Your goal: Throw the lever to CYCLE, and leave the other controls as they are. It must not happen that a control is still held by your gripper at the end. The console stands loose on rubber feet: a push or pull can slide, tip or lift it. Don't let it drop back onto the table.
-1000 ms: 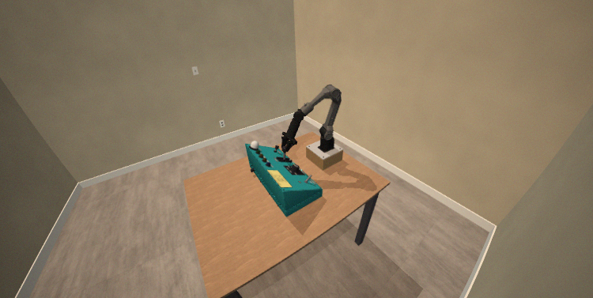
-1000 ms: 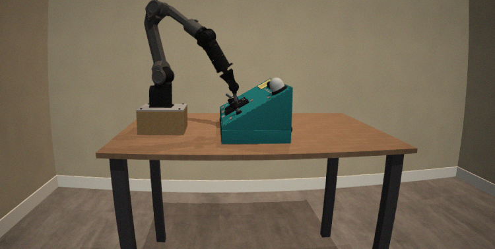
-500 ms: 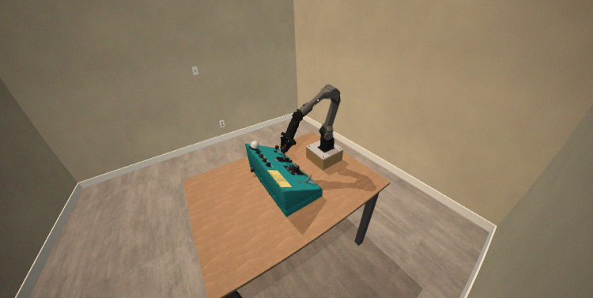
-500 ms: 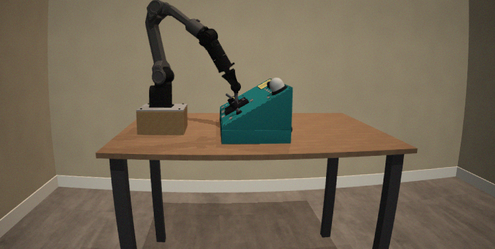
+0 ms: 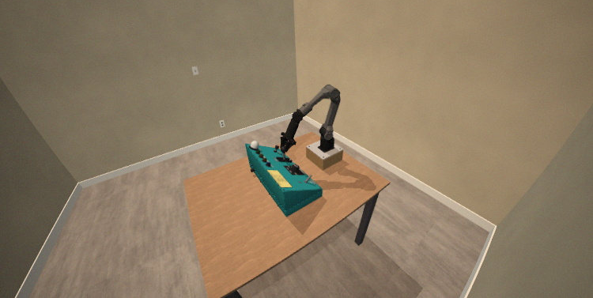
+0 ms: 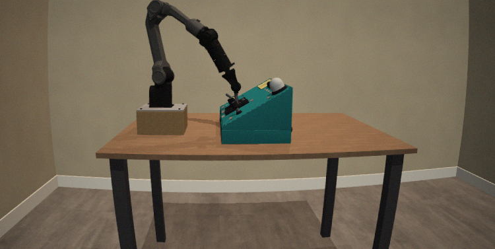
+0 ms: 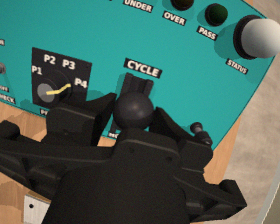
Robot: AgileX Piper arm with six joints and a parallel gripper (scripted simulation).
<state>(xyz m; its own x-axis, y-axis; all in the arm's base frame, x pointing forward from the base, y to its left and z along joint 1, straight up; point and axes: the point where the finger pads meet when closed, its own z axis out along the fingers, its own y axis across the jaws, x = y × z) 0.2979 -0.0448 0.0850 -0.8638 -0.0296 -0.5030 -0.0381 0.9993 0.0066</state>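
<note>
Right now my hand is 8 cm above the teal console, 6 cm to the right of it and 4 cm short of it. Round my hand: rotary selector (11 cm to the left, 7 cm below); toggle (24 cm to the left, 7 cm below, 2 cm behind).
</note>
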